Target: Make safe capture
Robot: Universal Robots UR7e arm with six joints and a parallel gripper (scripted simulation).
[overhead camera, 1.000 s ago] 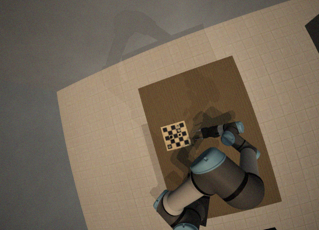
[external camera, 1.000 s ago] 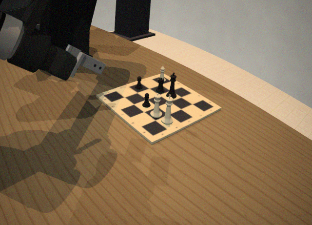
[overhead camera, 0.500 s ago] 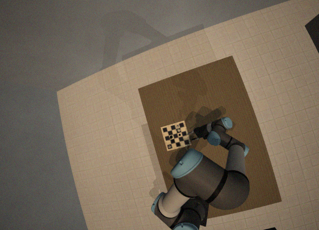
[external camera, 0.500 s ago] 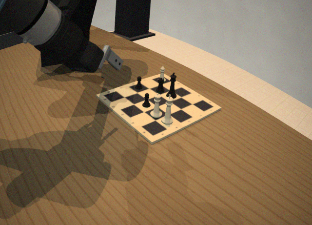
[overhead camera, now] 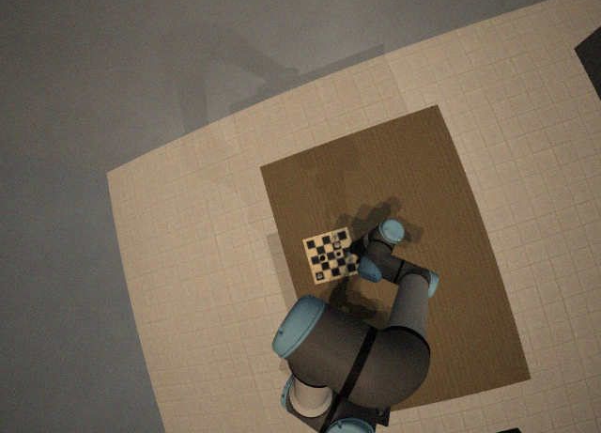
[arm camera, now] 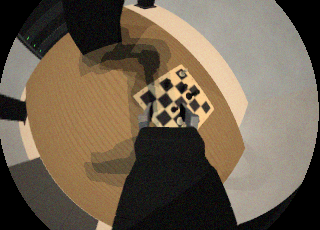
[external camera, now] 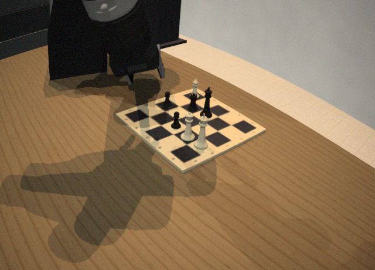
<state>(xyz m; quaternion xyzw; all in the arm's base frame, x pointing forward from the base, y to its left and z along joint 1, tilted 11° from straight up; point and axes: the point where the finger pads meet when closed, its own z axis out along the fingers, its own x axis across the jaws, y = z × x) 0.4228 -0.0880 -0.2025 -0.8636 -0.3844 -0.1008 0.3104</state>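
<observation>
Right now my hand is 7 cm short of the white queen, 5 cm to the right of it and 10 cm above it. Also, from my hand: white king 10 cm ahead, 5 cm to the left, 9 cm below; chessboard 3 cm ahead, 9 cm to the left, 13 cm below; tall black piece 4 cm ahead, 13 cm to the left, 9 cm below.
</observation>
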